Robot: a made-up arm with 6 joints. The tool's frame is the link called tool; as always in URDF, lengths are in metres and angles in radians. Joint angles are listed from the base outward. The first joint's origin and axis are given. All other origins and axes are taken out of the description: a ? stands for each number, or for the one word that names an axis. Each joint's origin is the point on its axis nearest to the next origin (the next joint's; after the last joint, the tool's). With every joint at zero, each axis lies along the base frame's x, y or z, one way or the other. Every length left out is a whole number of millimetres.
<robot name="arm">
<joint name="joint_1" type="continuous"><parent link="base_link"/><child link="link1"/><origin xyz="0.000 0.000 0.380"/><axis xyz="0 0 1"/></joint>
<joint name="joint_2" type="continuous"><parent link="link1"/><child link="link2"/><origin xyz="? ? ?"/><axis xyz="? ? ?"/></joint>
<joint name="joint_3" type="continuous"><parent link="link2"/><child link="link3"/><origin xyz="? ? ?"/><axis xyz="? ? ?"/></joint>
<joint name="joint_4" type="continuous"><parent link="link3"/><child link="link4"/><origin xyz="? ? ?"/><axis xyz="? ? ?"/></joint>
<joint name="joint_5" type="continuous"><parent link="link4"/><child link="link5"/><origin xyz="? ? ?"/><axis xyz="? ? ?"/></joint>
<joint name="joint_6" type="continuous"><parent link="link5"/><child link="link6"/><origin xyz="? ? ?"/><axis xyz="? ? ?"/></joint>
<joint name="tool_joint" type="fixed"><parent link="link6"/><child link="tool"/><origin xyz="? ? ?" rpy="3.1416 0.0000 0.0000"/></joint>
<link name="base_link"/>
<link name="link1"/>
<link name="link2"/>
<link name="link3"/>
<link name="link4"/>
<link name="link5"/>
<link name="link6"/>
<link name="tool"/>
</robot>
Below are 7 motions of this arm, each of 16 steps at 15 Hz.
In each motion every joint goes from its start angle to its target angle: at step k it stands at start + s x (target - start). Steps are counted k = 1, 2, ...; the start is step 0. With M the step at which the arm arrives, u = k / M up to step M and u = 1 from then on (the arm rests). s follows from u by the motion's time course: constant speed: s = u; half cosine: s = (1 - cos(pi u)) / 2; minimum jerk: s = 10 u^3 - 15 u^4 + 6 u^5.
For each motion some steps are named. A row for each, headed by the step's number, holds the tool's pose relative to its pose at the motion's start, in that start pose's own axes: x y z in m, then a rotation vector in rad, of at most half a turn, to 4 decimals.
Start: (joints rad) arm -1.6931 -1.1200 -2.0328 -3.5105 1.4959 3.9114
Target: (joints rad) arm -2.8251 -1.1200 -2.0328 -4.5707 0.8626 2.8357
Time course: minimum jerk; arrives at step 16
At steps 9, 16:
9: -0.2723 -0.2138 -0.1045 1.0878 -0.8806 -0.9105
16: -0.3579 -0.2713 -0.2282 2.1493 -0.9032 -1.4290

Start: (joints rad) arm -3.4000 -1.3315 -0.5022 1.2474 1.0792 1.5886
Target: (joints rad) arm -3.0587 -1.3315 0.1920 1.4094 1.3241 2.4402
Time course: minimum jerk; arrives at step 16
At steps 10, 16:
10: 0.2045 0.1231 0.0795 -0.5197 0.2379 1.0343
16: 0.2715 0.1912 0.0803 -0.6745 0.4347 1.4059

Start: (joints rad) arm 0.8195 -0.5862 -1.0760 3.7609 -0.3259 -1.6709
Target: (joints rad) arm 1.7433 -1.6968 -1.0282 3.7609 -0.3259 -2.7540
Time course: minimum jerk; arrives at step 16
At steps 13, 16:
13: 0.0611 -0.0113 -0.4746 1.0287 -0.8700 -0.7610
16: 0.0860 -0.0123 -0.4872 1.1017 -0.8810 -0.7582

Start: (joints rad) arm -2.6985 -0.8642 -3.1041 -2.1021 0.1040 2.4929
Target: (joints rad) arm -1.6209 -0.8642 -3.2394 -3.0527 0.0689 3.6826
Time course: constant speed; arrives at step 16
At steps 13, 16:
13: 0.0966 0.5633 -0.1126 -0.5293 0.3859 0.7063
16: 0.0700 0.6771 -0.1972 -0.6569 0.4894 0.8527

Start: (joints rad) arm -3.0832 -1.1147 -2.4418 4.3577 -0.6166 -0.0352
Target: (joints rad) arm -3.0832 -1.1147 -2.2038 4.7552 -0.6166 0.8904
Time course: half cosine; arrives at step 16
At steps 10, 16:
10: 0.0108 -0.0153 0.0138 -0.0165 0.0432 0.9567
16: 0.0119 -0.0238 0.0189 -0.0183 0.0523 1.3850

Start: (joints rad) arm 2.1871 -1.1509 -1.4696 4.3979 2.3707 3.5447
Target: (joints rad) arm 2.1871 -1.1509 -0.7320 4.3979 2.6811 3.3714
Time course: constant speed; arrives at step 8
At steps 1, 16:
1: 0.0150 0.0239 -0.0100 0.0631 -0.0150 -0.0815
16: 0.1562 0.1534 -0.0308 0.5687 -0.1126 -0.5727

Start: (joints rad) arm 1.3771 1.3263 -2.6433 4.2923 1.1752 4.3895
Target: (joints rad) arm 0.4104 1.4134 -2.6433 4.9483 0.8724 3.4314
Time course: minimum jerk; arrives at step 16
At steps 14, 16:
14: 0.6210 -0.3558 0.3439 -0.1334 1.0499 -0.5545
16: 0.6309 -0.3644 0.3442 -0.1387 1.0641 -0.5555

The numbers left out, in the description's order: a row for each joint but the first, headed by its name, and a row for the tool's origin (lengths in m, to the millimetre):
joint_2: xyz 0.000 0.000 0.000, axis 0 1 0
joint_3: xyz 0.072 0.000 0.381, axis 0 1 0
joint_4: xyz 0.078 0.000 -0.343, axis 0 0 -1
joint_5: xyz 0.000 0.000 0.000, axis 0 1 0
joint_6: xyz 0.108 0.000 -0.138, axis 0 0 -1
tool: xyz 0.000 0.000 0.000

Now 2 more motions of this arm.
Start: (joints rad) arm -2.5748 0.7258 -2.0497 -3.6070 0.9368 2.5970
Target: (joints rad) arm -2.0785 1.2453 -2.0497 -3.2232 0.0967 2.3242
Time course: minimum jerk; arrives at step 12
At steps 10, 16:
10: 0.1260 -0.5311 -0.3016 1.0400 -0.6202 0.1748
16: 0.1349 -0.5430 -0.3189 1.0874 -0.6353 0.1720

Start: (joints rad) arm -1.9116 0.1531 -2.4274 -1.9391 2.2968 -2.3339
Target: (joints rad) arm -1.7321 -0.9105 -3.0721 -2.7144 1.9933 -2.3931
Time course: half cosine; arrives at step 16
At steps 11, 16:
11: -0.0169 -0.5793 0.5873 0.2029 0.6326 1.0224
16: 0.1572 -0.6686 0.7497 0.3871 0.8933 1.1633

